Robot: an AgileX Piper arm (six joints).
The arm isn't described. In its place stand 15 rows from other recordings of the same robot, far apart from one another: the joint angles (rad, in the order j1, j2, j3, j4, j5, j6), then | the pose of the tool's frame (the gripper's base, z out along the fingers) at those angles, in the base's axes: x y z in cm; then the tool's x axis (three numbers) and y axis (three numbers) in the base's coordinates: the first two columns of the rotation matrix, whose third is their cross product.
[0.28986 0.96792 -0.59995 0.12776 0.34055 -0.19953] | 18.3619 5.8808 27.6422 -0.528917 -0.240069 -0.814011 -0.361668 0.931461 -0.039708
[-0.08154 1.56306 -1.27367 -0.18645 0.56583 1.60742] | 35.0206 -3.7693 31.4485 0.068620 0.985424 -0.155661 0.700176 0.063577 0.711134
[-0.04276 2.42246 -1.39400 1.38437 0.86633 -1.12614] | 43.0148 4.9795 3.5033 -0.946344 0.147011 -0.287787 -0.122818 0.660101 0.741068
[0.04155 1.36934 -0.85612 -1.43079 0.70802 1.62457] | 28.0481 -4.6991 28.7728 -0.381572 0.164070 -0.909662 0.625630 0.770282 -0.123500
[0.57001 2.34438 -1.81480 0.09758 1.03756 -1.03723] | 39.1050 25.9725 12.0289 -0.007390 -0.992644 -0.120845 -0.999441 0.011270 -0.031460
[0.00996 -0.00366 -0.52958 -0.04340 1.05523 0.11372] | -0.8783 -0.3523 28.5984 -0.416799 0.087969 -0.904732 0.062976 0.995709 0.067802
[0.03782 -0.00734 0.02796 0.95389 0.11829 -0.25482] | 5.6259 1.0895 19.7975 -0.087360 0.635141 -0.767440 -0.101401 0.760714 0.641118
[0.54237 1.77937 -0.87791 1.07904 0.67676 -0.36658] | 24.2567 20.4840 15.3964 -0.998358 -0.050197 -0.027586 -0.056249 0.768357 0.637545
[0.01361 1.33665 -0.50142 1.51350 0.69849 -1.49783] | 21.8793 6.1406 20.2354 -0.713725 -0.011090 -0.700338 -0.460768 0.760497 0.457533
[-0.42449 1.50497 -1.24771 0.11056 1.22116 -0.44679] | 26.5553 -10.9670 29.7539 -0.978472 0.008385 -0.206209 0.003976 0.999755 0.021784
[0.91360 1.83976 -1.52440 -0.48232 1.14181 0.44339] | 26.3621 27.8812 26.9711 -0.725232 -0.603020 -0.332272 -0.502992 0.793586 -0.342376
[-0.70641 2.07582 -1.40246 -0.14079 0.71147 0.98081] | 31.1311 -27.6604 14.3937 0.040824 0.968976 -0.243760 0.988074 -0.002899 0.153952
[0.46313 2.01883 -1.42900 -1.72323 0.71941 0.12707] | 43.0719 14.8834 23.4277 -0.179540 -0.935475 0.304388 -0.338122 -0.231884 -0.912087
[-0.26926 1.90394 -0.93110 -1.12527 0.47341 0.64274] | 31.9666 -12.7054 12.2971 -0.957799 -0.134640 -0.253955 0.018960 0.851992 -0.523211
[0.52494 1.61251 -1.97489 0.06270 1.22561 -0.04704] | 28.4186 17.0784 46.8730 -0.591702 -0.372437 -0.714968 -0.552175 0.833415 0.022838
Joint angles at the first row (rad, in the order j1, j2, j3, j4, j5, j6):
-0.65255 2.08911 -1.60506 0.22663 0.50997 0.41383
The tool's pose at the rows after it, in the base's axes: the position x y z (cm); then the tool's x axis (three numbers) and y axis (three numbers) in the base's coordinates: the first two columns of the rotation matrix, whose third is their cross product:
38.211 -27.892 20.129 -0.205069 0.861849 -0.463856 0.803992 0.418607 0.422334
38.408 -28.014 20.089 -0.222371 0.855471 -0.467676 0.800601 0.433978 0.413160
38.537 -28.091 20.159 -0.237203 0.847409 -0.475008 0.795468 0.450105 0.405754
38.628 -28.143 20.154 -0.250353 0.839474 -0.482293 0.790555 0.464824 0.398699
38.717 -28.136 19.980 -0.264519 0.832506 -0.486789 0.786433 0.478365 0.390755
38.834 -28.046 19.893 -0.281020 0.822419 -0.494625 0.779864 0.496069 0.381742
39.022 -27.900 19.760 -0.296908 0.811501 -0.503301 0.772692 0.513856 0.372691
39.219 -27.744 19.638 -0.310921 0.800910 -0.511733 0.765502 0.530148 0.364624
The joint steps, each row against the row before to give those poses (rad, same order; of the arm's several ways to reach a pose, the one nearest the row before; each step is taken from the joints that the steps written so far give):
0.00065 0.01319 -0.02122 -0.00230 0.01257 -0.00959
0.00012 0.00970 -0.01619 -0.00053 0.01112 -0.01692
0.00008 0.00457 -0.01066 0.00076 0.00557 -0.01831
0.00014 0.00362 -0.00581 0.00114 0.00107 -0.01760
0.00116 0.00479 -0.00162 0.00128 -0.00098 -0.01678
0.00304 0.00231 -0.00027 0.00035 -0.00286 -0.01903
0.00517 0.00344 -0.00009 -0.00168 -0.00579 -0.01603
0.00546 0.00327 -0.00006 -0.00176 -0.00649 -0.01400

